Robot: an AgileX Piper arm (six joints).
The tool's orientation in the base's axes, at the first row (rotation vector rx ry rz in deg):
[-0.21, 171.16, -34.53]
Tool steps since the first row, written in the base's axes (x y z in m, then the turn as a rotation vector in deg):
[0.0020, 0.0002, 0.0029, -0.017, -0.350, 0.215]
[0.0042, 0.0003, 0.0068, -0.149, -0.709, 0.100]
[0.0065, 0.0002, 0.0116, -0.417, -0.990, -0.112]
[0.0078, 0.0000, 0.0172, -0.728, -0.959, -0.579]
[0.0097, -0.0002, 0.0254, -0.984, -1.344, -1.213]
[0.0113, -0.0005, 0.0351, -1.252, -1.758, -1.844]
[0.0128, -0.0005, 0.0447, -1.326, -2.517, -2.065]
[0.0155, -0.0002, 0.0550, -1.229, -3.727, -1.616]
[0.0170, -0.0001, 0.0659, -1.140, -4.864, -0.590]
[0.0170, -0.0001, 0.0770, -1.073, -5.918, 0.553]
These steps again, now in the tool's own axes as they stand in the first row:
[-0.0023, -0.0009, -0.0026, 0.005, -0.406, -0.063]
[-0.0048, -0.0023, -0.0060, 0.154, -0.695, 0.169]
[-0.0075, -0.0042, -0.0101, 0.446, -0.876, 0.447]
[-0.0093, -0.0065, -0.0151, 0.798, -0.672, 0.835]
[-0.0120, -0.0099, -0.0223, 1.119, -0.786, 1.542]
[-0.0145, -0.0139, -0.0310, 1.452, -0.928, 2.256]
[-0.0168, -0.0176, -0.0396, 1.562, -1.543, 2.745]
[-0.0205, -0.0212, -0.0490, 1.450, -2.831, 2.810]
[-0.0230, -0.0253, -0.0589, 1.291, -4.275, 2.317]
[-0.0240, -0.0296, -0.0690, 1.141, -5.688, 1.682]

